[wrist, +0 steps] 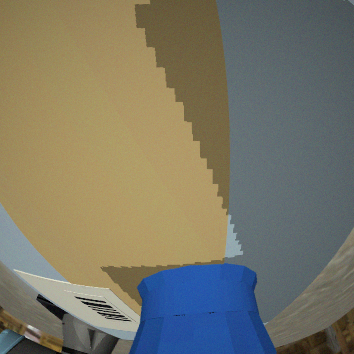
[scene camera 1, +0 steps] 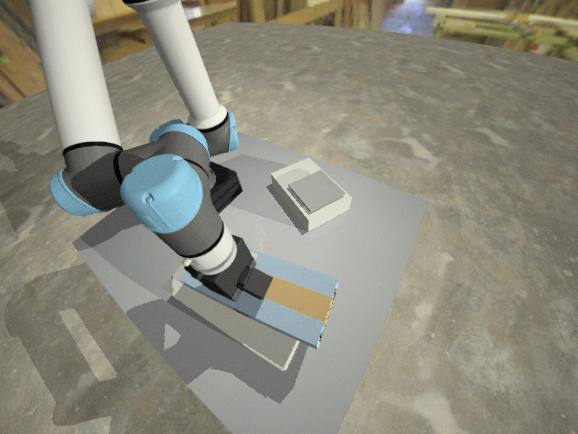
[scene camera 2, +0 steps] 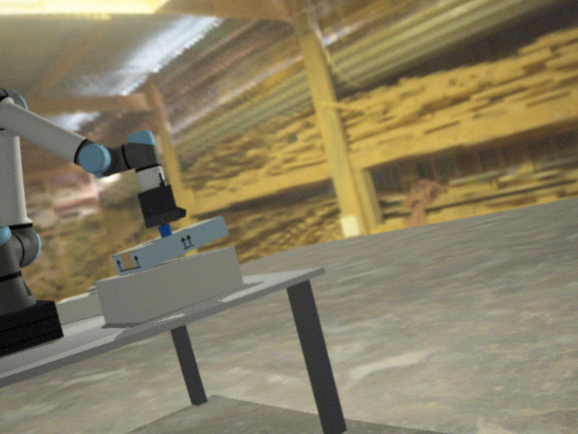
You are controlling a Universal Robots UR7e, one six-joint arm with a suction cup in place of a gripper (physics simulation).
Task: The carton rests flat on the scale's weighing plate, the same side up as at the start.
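Where they show: hand at its tool point: point(wrist: 193, 261); arm's base at its link origin: point(scene camera 2: 10, 310).
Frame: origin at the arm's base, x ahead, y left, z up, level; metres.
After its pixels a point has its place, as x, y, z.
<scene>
The blue carton point(scene camera 1: 300, 295) {0.522, -0.266, 0.108} point(scene camera 2: 175, 247) {0.371, -0.335, 0.057} point(wrist: 125, 150) with an orange-brown stripe hangs on my blue suction cup point(scene camera 2: 165, 230) point(wrist: 197, 292), the cup against its top face. The carton is tilted: in scene camera 2 its right end stands clear above the beige box below, and whether its left end touches that box I cannot tell. The black gripper body point(scene camera 1: 227, 280) {0.417, -0.313, 0.205} hides the cup in scene camera 1. The scale point(scene camera 1: 330, 216) {0.501, 0.078, -0.077}, a cream housing with a grey weighing plate point(scene camera 1: 317, 190) {0.435, 0.124, -0.012}, stands apart from the carton, with no carton on it.
The long beige box point(scene camera 1: 250, 327) {0.434, -0.352, 0.019} point(scene camera 2: 172, 290) {0.291, -0.375, -0.049} stands under the carton on the grey table point(scene camera 1: 380, 215) {0.670, 0.163, -0.100} point(scene camera 2: 272, 277) {0.611, -0.444, -0.100}. The arm's black base point(scene camera 1: 227, 187) {0.106, 0.038, -0.024} point(scene camera 2: 35, 325) {0.004, -0.128, -0.049} stands at the table's far side in scene camera 1, left of the scale. A white barcode label point(wrist: 102, 307) {0.373, -0.247, 0.092} shows on the carton.
</scene>
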